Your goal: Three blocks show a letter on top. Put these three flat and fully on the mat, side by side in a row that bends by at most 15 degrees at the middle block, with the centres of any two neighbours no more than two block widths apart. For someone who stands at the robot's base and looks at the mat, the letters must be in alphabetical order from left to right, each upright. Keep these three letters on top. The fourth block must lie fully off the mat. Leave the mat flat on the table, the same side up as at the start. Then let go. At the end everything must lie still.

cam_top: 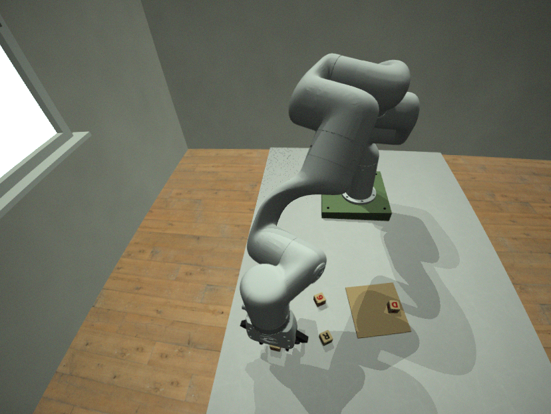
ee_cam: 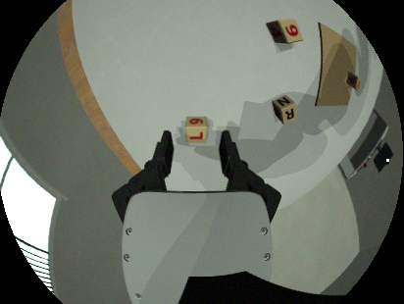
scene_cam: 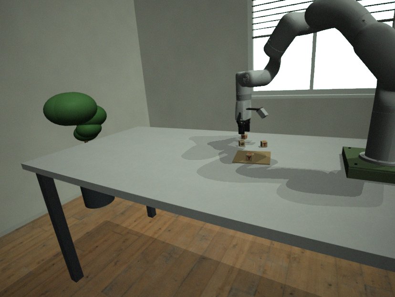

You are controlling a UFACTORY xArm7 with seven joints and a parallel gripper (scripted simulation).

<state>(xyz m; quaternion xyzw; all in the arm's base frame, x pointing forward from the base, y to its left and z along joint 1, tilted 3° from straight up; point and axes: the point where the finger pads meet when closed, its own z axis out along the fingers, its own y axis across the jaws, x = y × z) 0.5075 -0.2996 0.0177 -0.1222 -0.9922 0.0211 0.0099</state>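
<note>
The tan mat is 90 mm behind my hand, 270 mm to the left of it and 50 mm below it.
</note>
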